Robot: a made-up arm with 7 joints.
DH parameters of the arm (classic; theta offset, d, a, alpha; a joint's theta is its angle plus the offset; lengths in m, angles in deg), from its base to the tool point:
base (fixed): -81.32 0 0.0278 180
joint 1: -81.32 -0.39 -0.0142 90
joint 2: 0 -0.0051 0.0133 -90
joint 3: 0 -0.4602 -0.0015 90
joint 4: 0 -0.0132 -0.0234 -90
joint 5: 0 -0.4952 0.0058 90
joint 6: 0 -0.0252 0.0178 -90
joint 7: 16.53 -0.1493 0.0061 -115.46
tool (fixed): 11.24 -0.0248 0 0
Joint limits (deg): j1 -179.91..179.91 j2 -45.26..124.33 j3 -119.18..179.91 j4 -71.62..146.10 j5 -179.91..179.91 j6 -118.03..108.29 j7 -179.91..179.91
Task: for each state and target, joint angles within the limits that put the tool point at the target. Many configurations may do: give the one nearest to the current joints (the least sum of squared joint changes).
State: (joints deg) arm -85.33 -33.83 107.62 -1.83 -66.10 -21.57 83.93
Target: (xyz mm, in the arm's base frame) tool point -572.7 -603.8 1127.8
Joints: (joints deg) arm -54.68 -45.26 93.77 -12.12 -62.90 -29.15 84.49
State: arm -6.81 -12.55 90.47 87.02 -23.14 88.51 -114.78
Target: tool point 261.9 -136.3 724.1
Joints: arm -27.55 -31.54 40.53 113.00 -35.68 105.57 -112.59
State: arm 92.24 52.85 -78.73 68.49 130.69 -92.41 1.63
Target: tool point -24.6 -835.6 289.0
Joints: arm 124.58 77.71 -52.11 61.04 134.16 -89.61 1.46
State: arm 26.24 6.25 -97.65 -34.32 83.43 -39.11 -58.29
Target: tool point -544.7 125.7 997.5
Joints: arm 64.51 -2.73 -61.71 -67.85 79.47 -65.70 -62.57
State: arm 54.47 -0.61 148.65 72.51 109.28 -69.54 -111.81
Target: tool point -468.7 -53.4 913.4
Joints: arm 50.94 10.72 146.93 88.39 113.44 -78.58 -111.36
